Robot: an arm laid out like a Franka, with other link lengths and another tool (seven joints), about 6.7 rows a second.
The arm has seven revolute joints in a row. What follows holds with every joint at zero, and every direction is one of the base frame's. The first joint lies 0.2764 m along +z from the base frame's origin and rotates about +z. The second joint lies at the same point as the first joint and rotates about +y. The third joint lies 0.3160 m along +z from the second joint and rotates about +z. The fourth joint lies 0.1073 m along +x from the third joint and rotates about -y. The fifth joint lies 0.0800 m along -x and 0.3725 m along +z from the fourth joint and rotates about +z. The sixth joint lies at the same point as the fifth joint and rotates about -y. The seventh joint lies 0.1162 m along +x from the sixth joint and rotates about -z. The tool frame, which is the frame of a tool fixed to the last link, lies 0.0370 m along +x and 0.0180 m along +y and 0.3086 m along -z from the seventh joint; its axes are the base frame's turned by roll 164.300, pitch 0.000 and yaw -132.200 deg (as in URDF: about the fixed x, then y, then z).
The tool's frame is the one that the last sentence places.
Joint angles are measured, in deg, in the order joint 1, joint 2, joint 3, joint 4, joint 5, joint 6, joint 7. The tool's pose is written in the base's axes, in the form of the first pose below.
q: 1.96, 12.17, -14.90, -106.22, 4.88, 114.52, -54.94
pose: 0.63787 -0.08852 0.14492; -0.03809 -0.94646 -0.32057; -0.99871 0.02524 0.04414; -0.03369 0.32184 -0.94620
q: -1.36, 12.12, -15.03, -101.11, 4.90, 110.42, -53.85
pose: 0.64566 -0.12747 0.18055; -0.11008 -0.94770 -0.29959; -0.99340 0.09513 0.06409; -0.03224 0.30467 -0.95191
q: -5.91, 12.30, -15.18, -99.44, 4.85, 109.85, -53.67
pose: 0.64040 -0.18210 0.19165; -0.19157 -0.94085 -0.27948; -0.98109 0.17556 0.08149; -0.02760 0.28980 -0.95669
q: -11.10, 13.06, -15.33, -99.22, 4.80, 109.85, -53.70
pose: 0.62073 -0.24140 0.18487; -0.28122 -0.91777 -0.28039; -0.95933 0.26143 0.10646; -0.02440 0.29893 -0.95396
